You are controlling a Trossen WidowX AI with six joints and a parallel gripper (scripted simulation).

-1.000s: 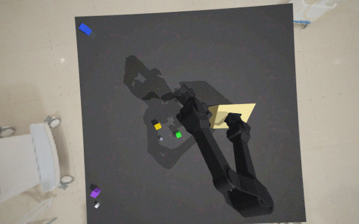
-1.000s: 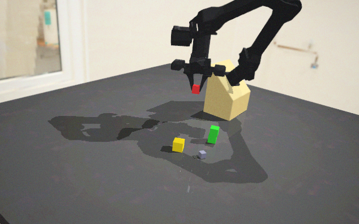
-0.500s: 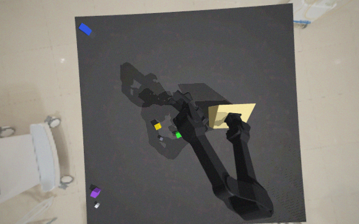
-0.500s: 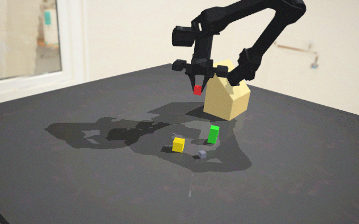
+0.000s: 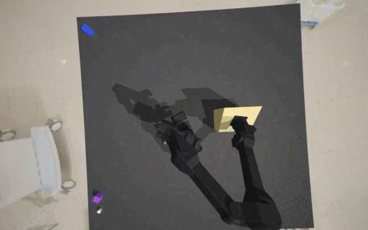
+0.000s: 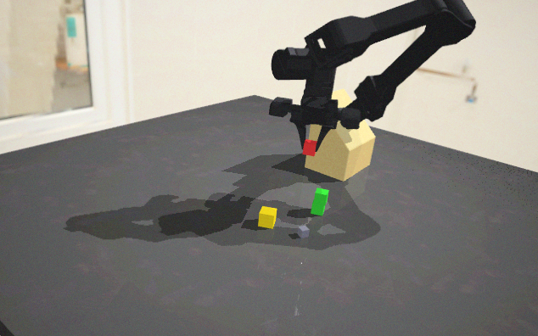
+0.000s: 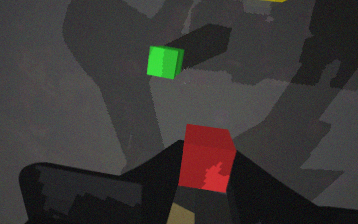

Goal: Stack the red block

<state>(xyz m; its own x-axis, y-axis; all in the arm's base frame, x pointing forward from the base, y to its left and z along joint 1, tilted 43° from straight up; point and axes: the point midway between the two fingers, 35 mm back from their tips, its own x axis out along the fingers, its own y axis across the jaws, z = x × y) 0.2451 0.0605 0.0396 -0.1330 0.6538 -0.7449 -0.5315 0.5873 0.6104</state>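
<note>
My gripper tip is 12 cm above the grey cube, 11 cm short of it and 10 cm to the right of it. Round my gripper tip: yellow cube (14 cm ahead, 11 cm below, 2 cm to the left); then red block (1 cm above); then purple cube (47 cm ahead, 44 cm to the left, 11 cm below).
</note>
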